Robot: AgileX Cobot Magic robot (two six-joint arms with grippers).
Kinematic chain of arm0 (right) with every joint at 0, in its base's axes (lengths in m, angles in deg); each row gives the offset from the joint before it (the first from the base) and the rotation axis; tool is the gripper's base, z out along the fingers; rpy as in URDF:
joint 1: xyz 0 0 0.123 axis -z
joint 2: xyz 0 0 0 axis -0.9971 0.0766 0
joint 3: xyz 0.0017 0.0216 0.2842 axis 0.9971 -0.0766 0
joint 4: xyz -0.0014 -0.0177 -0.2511 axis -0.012 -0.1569 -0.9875
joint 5: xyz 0 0 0 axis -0.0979 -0.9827 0.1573
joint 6: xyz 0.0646 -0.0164 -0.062 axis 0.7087 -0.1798 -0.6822
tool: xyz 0 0 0 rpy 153.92 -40.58 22.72
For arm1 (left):
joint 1: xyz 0 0 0.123 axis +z
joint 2: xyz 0 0 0 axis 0.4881 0.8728 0
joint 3: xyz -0.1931 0.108 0.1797 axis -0.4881 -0.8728 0
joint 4: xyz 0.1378 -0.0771 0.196 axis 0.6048 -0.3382 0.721
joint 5: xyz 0 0 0 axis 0.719 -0.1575 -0.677
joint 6: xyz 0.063 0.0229 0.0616 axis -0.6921 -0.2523 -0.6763
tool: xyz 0 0 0 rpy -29.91 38.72 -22.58
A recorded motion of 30 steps. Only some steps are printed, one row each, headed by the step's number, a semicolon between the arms.
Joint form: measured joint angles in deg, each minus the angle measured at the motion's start. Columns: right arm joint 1, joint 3, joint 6, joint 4, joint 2, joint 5; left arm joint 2, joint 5, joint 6, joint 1, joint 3, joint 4.
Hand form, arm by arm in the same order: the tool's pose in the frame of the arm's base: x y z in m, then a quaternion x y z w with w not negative. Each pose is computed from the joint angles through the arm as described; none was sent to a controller.
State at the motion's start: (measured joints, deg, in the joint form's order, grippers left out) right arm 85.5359 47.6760 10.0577 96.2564 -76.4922 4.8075; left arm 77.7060 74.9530 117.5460 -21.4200 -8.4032 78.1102
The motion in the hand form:
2: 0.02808 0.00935 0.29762 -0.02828 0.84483 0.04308 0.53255; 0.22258 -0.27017 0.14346 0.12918 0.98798 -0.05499 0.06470
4: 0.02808 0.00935 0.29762 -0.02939 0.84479 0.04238 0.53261; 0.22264 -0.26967 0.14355 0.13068 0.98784 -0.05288 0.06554
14: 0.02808 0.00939 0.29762 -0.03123 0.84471 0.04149 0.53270; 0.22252 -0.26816 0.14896 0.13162 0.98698 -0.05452 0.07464
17: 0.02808 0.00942 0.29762 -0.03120 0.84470 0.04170 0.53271; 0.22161 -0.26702 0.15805 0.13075 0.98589 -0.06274 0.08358
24: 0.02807 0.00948 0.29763 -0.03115 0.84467 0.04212 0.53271; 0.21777 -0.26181 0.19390 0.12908 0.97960 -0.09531 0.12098
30: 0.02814 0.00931 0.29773 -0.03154 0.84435 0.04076 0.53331; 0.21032 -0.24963 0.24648 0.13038 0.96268 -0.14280 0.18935
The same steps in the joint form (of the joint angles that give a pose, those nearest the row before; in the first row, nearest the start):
2: 0.00 0.00 -0.17 0.01 0.00 0.00; 0.00 0.18 0.05 0.00 0.00 0.31
4: 0.00 0.00 -0.32 0.01 0.00 0.00; -0.05 0.28 0.12 0.00 -0.04 0.65
14: 0.00 0.00 -0.57 0.04 0.00 0.00; -1.08 0.19 0.61 0.00 -0.28 1.53
17: 0.00 0.00 -0.57 0.06 0.00 0.00; -2.67 0.24 0.70 -0.01 -0.42 1.55
24: 0.00 0.00 -0.57 0.11 0.00 0.00; -8.75 0.46 0.92 0.00 -0.55 1.86
30: 0.00 0.00 -0.62 -0.02 0.00 -0.08; -17.68 -0.21 1.59 0.00 -0.55 3.80

